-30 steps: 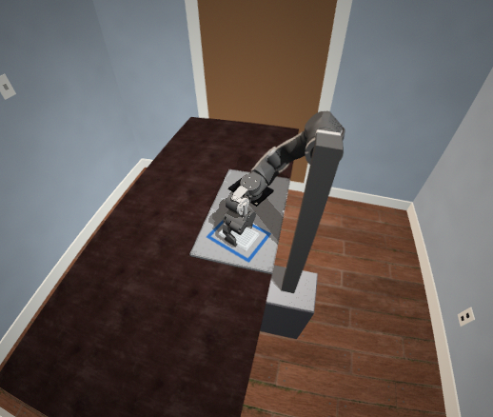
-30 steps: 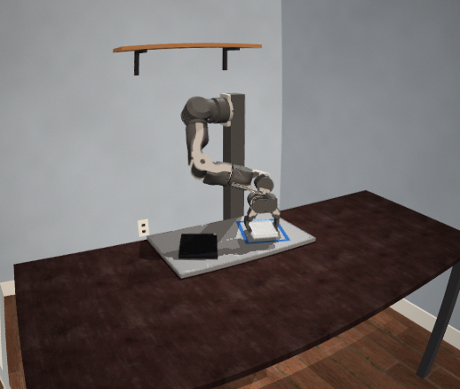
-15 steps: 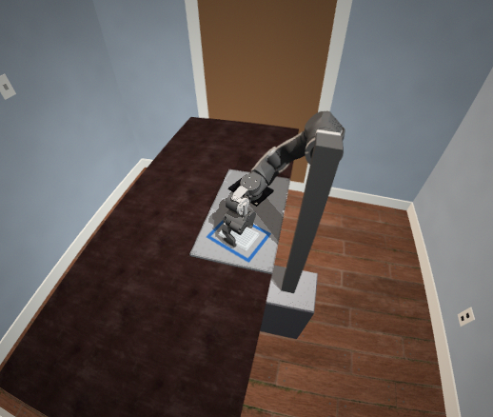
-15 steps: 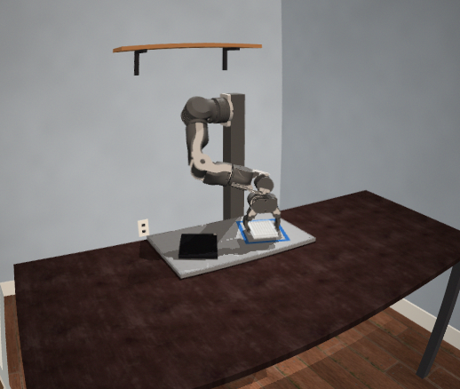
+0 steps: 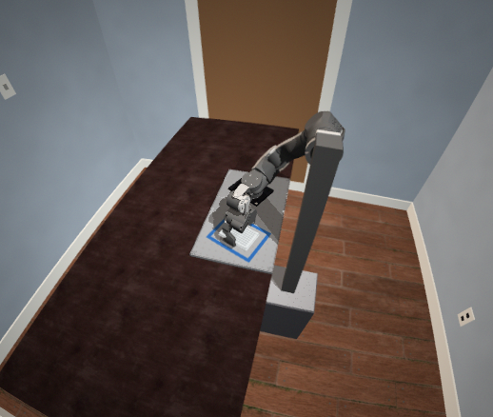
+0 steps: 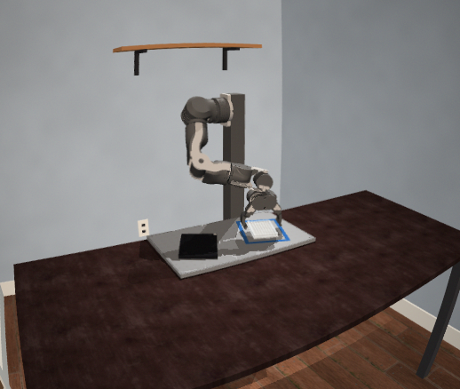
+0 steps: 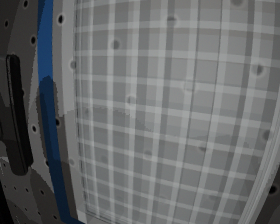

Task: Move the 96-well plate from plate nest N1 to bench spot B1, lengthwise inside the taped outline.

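Now: the white 96-well plate 10 mm below my hand. From my hand the other things lie so: black plate nest N1: 10 mm ahead, 250 mm to the right, 10 mm below.
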